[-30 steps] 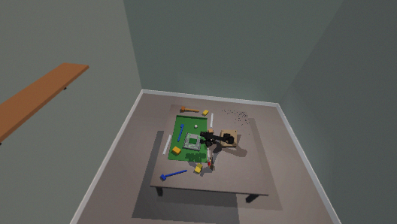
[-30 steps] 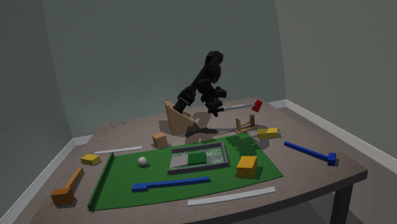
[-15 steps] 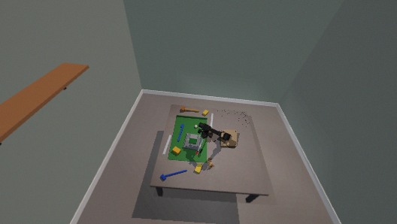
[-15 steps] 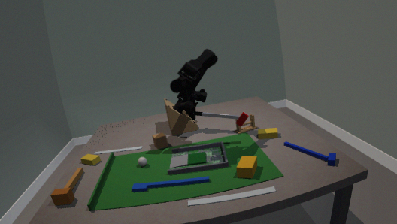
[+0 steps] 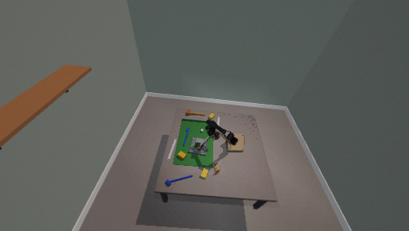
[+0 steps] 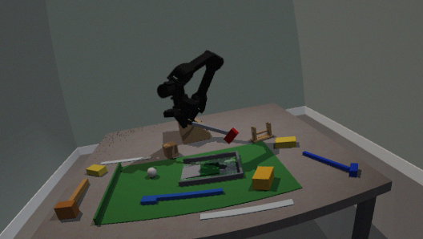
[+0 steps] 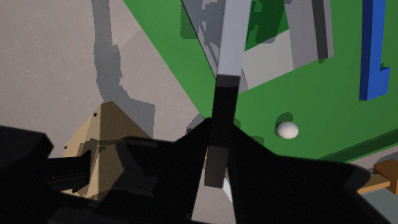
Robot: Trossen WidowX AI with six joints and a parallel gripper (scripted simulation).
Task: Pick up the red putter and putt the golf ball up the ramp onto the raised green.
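The tan block lies 13 cm below my gripper tip, 10 cm behind it and 9 cm to the right of it. Round my gripper tip: red putter: 9 cm to the left, 7 cm ahead; green mat: 19 cm ahead, 16 cm below, 2 cm to the right; white golf ball: 18 cm to the right, 14 cm below, 10 cm ahead.
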